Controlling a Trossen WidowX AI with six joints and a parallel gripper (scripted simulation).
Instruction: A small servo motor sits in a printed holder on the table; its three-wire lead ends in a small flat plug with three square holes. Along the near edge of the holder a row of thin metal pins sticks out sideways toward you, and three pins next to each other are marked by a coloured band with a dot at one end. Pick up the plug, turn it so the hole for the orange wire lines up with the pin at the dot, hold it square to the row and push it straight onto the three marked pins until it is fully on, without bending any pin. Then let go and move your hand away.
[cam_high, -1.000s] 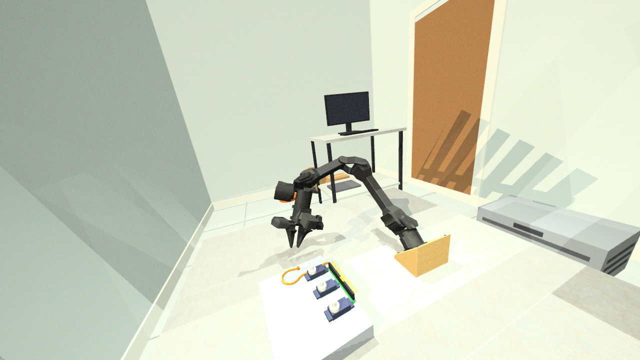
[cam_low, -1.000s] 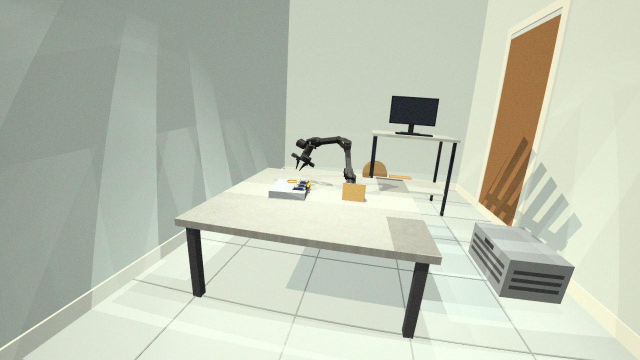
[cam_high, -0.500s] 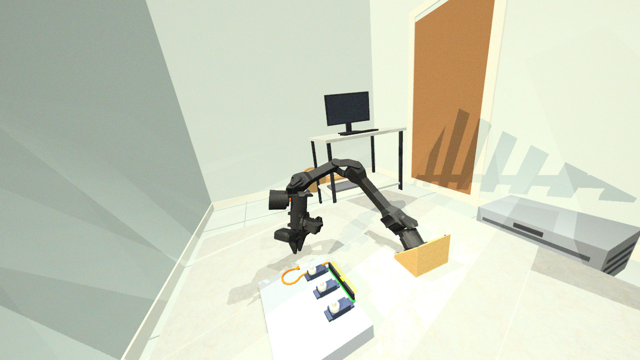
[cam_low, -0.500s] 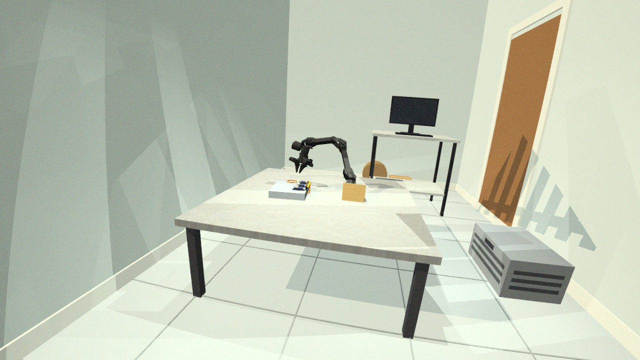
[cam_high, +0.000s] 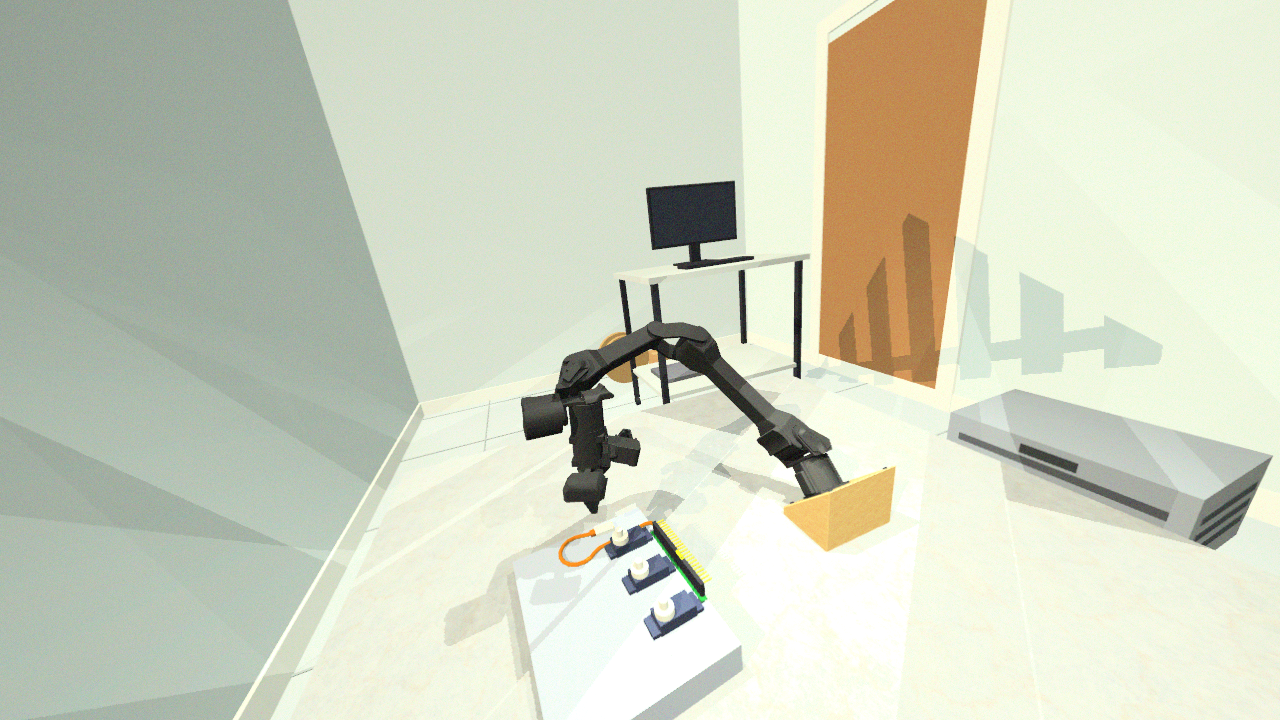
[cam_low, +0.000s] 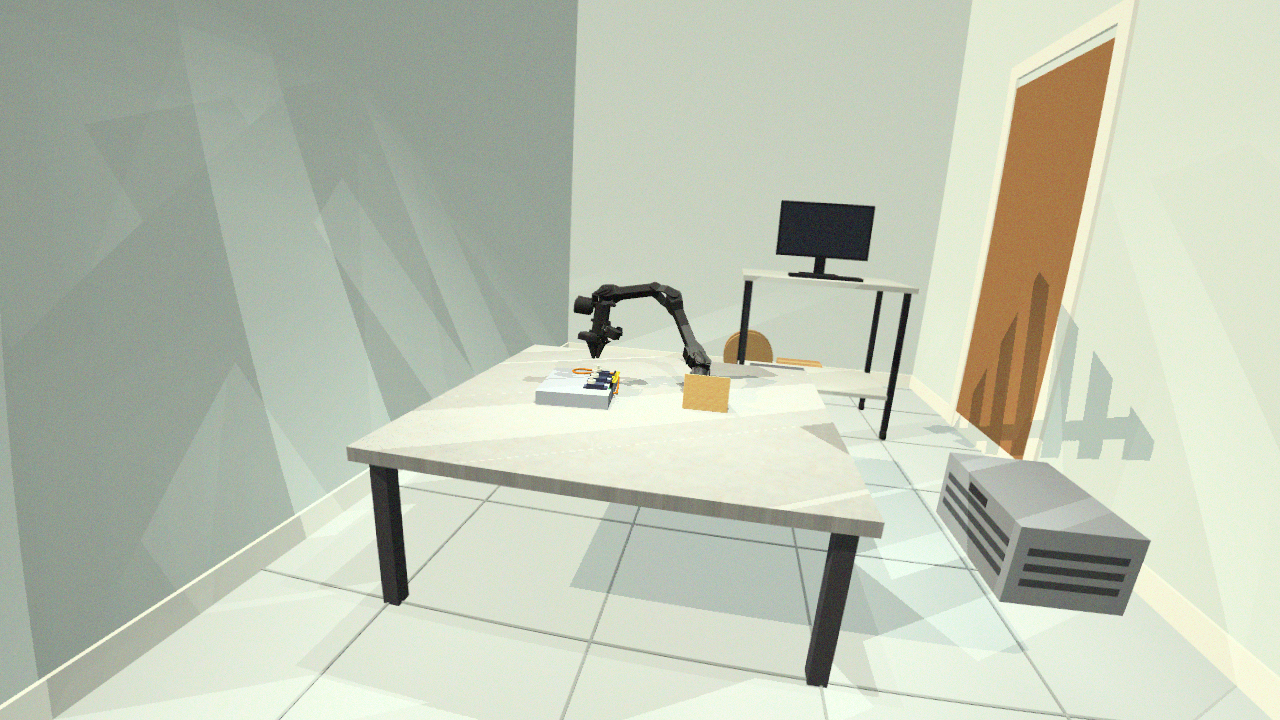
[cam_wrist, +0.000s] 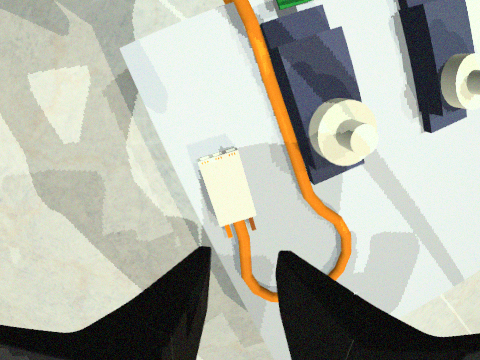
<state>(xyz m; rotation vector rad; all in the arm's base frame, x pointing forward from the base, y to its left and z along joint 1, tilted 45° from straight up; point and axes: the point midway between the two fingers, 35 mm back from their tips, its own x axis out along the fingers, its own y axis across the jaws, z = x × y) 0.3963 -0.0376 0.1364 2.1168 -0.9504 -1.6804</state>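
Right now my gripper tip is 10 cm past the yellow band, 13 cm to the right of it and 2 cm above it. From my gripper tip the other things lie so: holder block 6 cm ahead, 14 cm to the left, 7 cm below; black pin header 10 cm behind, 12 cm to the left, 4 cm below.
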